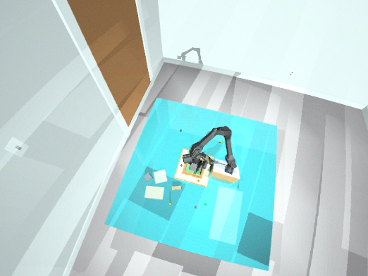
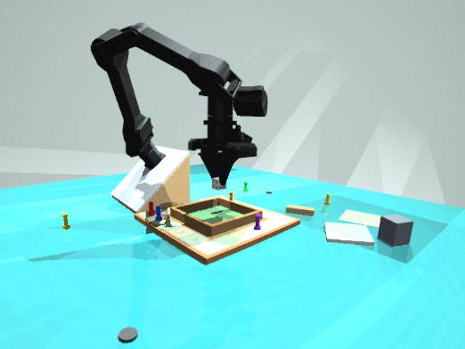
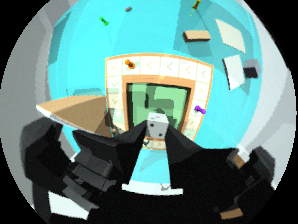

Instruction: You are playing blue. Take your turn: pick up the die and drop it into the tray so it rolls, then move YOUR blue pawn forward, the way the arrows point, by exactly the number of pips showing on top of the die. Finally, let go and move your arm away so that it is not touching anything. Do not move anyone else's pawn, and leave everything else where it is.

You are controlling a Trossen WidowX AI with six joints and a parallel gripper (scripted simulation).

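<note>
The blue pawn is 5 cm behind my gripper tip, 13 cm to the right of it and 6 cm below it. From my gripper tip the other things lie so: purple pawn: 11 cm ahead, 3 cm to the left, 6 cm below; white die: right at my gripper tip; green tray: 1 cm to the right, 8 cm below.
</note>
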